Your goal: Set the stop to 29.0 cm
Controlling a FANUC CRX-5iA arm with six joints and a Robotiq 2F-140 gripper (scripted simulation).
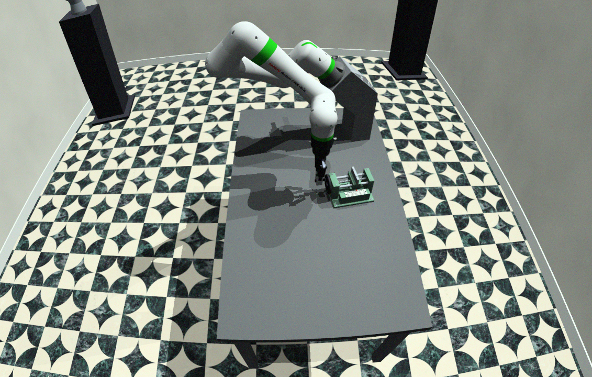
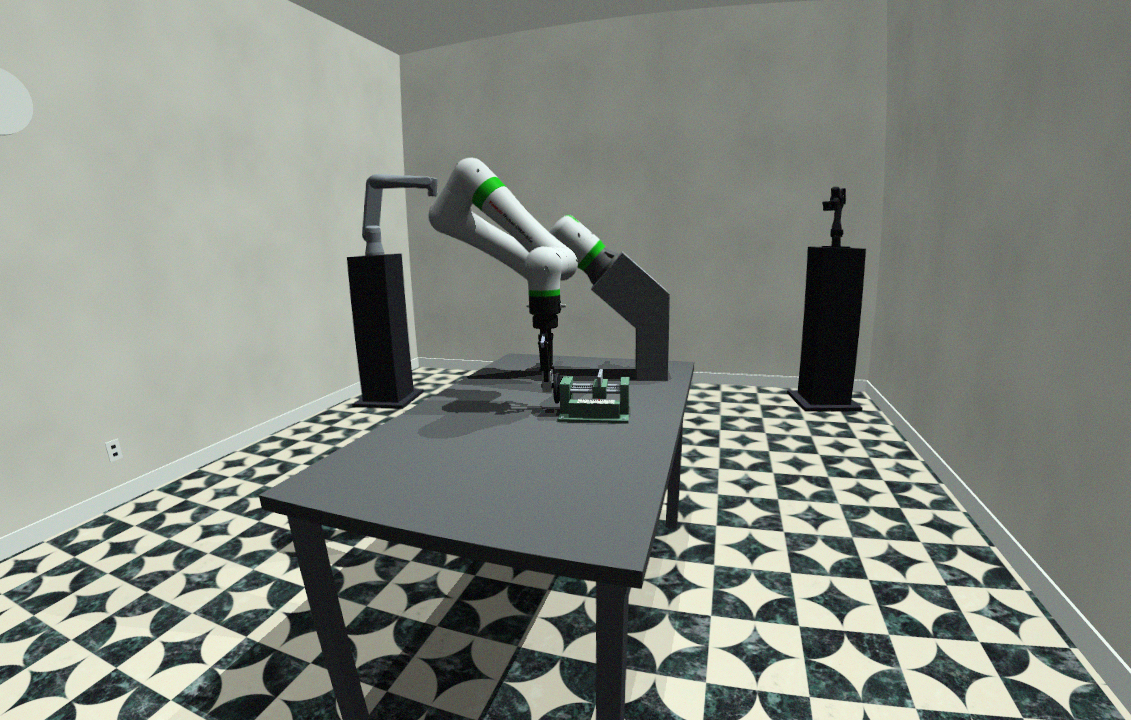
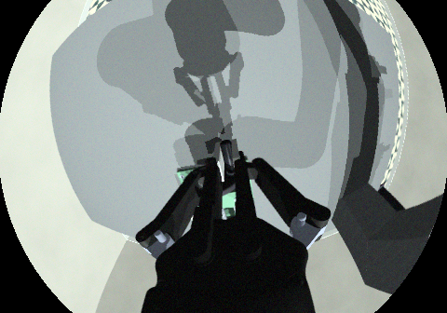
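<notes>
The black handwheel lies 20 mm to the left of my hand, 20 mm below it and 10 mm ahead of it. From my hand the other things lie so: green stop fixture 160 mm to the left, 50 mm ahead.
</notes>
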